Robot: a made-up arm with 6 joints.
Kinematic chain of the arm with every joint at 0, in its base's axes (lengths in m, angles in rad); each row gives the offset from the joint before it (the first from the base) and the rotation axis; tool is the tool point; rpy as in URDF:
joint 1: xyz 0 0 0.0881 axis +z
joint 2: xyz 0 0 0 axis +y
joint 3: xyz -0.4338 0 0.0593 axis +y
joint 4: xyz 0.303 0 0.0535 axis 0.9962 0 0.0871
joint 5: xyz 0 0 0 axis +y
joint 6: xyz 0.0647 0 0.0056 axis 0.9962 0 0.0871
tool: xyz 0 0 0 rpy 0 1.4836 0
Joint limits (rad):
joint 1: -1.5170..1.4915
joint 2: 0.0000..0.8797
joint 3: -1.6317..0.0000
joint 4: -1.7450..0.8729
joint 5: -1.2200..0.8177
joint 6: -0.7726..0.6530
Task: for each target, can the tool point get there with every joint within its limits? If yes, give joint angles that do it. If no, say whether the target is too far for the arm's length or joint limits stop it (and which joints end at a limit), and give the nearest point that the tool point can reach.
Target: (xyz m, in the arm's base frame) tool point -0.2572 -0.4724 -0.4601
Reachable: no: joint limits stop it (at a limit: joint 2, joint 3, joint 5) | nearest point -0.0394 -0.0724 0.1575 | short by 0.767 m
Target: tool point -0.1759 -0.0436 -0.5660
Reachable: no: joint limits stop it (at a limit: joint 2, joint 3, joint 5) | nearest point -0.0800 -0.0198 0.1575 | short by 0.730 m
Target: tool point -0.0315 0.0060 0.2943
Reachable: yes | joints -0.2535 0.2672 -0.2022 -1.2490 0.0334 -0.6351
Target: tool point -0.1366 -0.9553 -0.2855
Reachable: no: too far | nearest point -0.0806 -0.5635 0.4597 | short by 0.844 m
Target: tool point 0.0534 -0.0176 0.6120
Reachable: yes | joints -0.5698 0.7694 -1.0936 -1.0661 -0.2497 0.4155
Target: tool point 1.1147 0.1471 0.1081
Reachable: no: too far | nearest point 0.1287 0.0170 0.3665 | short by 1.028 m
